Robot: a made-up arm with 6 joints.
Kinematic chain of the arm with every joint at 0, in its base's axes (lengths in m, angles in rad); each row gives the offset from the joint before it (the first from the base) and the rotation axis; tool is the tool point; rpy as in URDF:
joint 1: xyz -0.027 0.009 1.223 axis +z
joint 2: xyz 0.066 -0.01 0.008 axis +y
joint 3: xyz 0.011 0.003 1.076 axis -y
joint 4: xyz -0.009 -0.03 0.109 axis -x
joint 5: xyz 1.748 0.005 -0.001 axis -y
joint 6: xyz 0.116 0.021 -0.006 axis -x
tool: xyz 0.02 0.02 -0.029 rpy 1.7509 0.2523 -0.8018
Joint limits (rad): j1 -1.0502..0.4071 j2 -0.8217..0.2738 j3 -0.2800..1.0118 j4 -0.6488..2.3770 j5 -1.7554..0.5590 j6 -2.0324..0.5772
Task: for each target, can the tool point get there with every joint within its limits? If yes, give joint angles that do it. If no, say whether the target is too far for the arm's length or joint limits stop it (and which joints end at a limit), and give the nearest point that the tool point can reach.
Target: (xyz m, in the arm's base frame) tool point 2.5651 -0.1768 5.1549
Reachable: no: too far | nearest point 1.5999 -0.1076 3.6557 | short by 1.784 m
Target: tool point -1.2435 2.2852 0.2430
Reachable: no: joint limits stop it (at a limit: joint 1, joint 2, joint 3, joint 5) | nearest point 1.6133 0.7969 1.3883 | short by 3.419 m
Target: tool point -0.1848 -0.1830 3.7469
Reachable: yes | joints 0.0858 -0.7283 0.4903 2.1409 -1.1375 0.1174
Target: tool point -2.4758 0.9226 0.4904
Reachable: no: joint limits stop it (at a limit: joint 2, joint 3, joint 4, joint 5, joint 6) | nearest point -1.2757 0.4749 3.5406 | short by 3.308 m
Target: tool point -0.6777 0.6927 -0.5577
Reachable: no: joint limits stop it (at a limit: joint 1, joint 2, joint 3, joint 5) | nearest point 1.6208 0.7275 1.3455 | short by 2.984 m
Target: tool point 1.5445 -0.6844 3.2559
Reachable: yes | joints -0.3352 0.0424 0.5285 2.1015 -0.5469 -0.8200
